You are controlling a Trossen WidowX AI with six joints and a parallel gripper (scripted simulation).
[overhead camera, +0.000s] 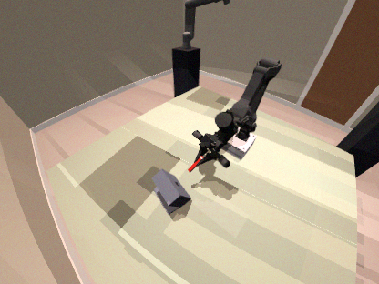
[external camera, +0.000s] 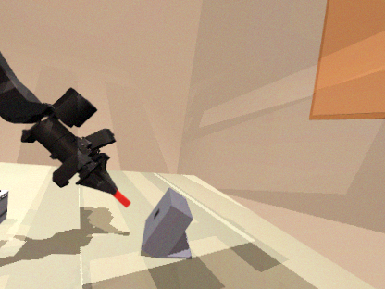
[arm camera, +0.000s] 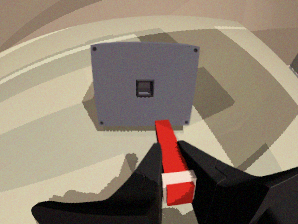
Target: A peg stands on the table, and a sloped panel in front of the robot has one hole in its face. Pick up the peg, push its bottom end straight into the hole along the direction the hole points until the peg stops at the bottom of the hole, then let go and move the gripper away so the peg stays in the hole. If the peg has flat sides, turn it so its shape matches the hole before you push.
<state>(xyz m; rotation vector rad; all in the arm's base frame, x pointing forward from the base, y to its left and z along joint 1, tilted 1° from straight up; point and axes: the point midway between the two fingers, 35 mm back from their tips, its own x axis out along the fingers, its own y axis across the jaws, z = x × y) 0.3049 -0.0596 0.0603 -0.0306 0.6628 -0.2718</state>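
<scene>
The sloped grey panel lies 12 cm ahead of my gripper tip, 6 cm below it and 2 cm to the right of it. The rest, counted from my gripper tip: red square peg (1 cm behind, 1 cm above).
</scene>
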